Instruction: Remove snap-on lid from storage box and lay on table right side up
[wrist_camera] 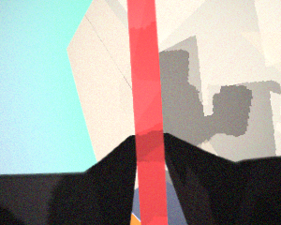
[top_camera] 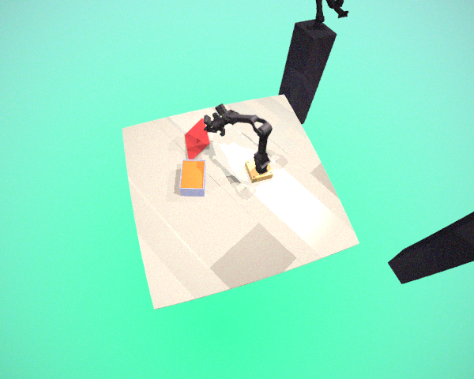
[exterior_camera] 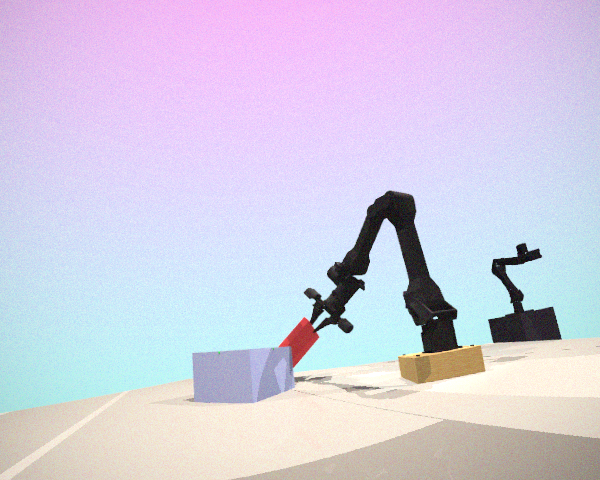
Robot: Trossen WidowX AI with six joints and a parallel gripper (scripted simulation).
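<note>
My gripper tip is now 60 mm short of the red lid, 10 mm to the left of it and 60 mm above it. From my gripper tip the other things lie so: storage box (200 mm ahead, 230 mm to the left, 100 mm below).
</note>
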